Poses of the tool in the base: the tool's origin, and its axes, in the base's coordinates. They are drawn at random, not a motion.
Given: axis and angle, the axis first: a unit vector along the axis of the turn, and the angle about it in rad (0 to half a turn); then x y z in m.
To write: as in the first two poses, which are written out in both.
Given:
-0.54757, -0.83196, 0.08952, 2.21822, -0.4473, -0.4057, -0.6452
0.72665, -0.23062, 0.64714, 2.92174, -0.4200, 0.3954, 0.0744
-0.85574, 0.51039, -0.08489, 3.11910, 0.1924, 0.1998, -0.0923
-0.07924, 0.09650, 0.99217, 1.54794, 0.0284, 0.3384, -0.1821
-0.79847, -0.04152, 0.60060, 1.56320, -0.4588, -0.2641, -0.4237
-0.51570, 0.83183, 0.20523, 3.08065, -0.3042, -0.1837, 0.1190
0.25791, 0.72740, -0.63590, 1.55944, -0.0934, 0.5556, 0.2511
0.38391, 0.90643, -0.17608, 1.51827, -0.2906, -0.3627, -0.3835
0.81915, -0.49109, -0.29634, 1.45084, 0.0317, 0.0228, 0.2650
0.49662, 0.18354, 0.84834, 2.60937, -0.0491, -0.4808, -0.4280
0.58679, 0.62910, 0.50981, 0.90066, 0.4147, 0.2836, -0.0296
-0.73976, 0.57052, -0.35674, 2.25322, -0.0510, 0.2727, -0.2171
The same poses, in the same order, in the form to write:
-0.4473, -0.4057, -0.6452, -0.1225, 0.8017, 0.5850, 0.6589, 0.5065, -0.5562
-0.4200, 0.3954, 0.0744, 0.0674, -0.1900, 0.9795, -0.4723, -0.8708, -0.1364
0.1924, 0.1998, -0.0923, 0.4647, -0.8753, 0.1338, -0.8715, -0.4788, -0.1059
0.0284, 0.3384, -0.1821, 0.0290, 0.9844, -0.1733, -0.9994, 0.0320, 0.0143
-0.4588, -0.2641, -0.4237, 0.6403, 0.6335, -0.4344, -0.5677, 0.0093, -0.8232
-0.3042, -0.1837, 0.1190, -0.4667, -0.8446, -0.2621, -0.8696, 0.3844, 0.3097
-0.0934, 0.5556, 0.2511, 0.0771, -0.4504, -0.8895, 0.8213, 0.5345, -0.1994
-0.2906, -0.3627, -0.3835, 0.1922, 0.1539, -0.9692, 0.5056, 0.8310, 0.2322
0.0317, 0.0228, 0.2650, 0.7104, -0.6484, 0.2739, -0.0599, 0.3320, 0.9414
-0.0491, -0.4808, -0.4280, -0.4025, 0.6002, 0.6912, -0.2608, -0.7990, 0.5419
0.4147, 0.2836, -0.0296, 0.7516, 0.5394, -0.3797, -0.2597, 0.7711, 0.5814
-0.0510, 0.2727, -0.2171, 0.2617, -0.9651, -0.0124, -0.4114, -0.0999, -0.9060

